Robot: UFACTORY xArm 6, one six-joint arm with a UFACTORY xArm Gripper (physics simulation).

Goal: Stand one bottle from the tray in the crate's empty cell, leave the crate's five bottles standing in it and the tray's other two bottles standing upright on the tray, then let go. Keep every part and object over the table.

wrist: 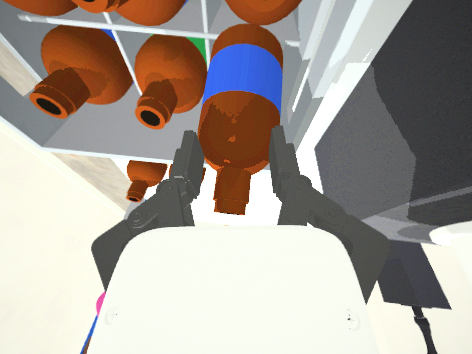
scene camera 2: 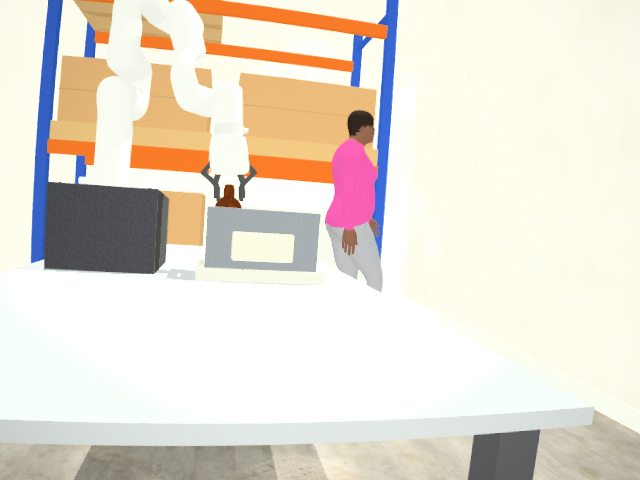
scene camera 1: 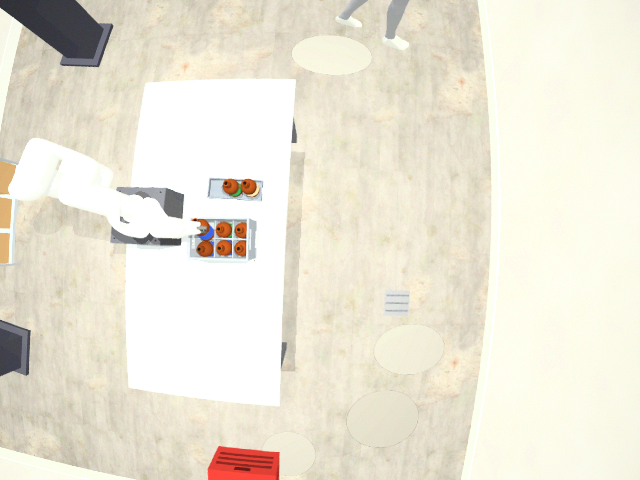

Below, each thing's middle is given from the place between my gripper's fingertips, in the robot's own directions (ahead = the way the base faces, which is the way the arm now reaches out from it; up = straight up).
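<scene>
My hand's 11 cm above the cream-labelled bottle (wrist: 142,174), and it's 15 cm short of the bottle and 24 cm to the right of it.
</scene>
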